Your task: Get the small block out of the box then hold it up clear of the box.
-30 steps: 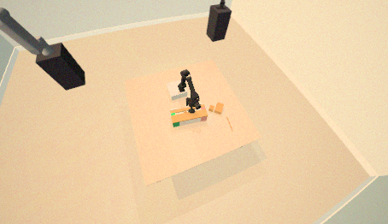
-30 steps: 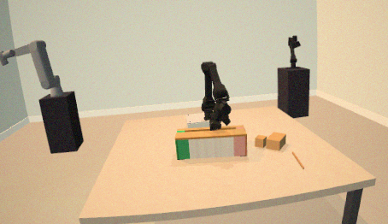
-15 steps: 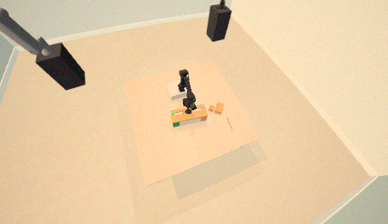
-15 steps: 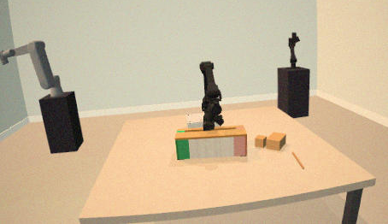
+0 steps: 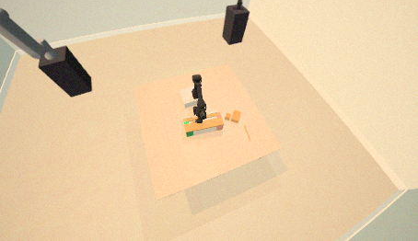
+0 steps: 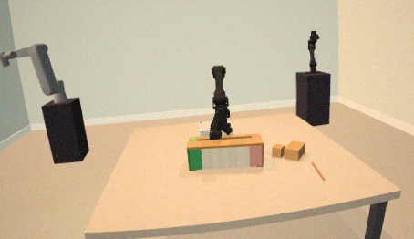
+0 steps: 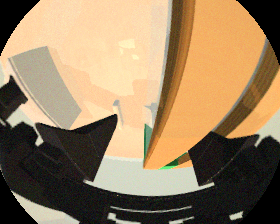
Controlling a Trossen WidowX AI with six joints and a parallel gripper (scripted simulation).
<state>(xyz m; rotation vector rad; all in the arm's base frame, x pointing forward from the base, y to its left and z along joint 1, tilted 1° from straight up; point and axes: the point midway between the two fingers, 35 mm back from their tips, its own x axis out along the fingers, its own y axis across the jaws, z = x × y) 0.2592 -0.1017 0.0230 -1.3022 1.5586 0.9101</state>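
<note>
The orange block lies 40 mm ahead of my gripper tip and 30 mm to the right of it. The rest, counted from my gripper tip: thin stick (330 mm ahead, 470 mm to the left, 80 mm below); box (50 mm ahead, 70 mm to the left, 20 mm below).
</note>
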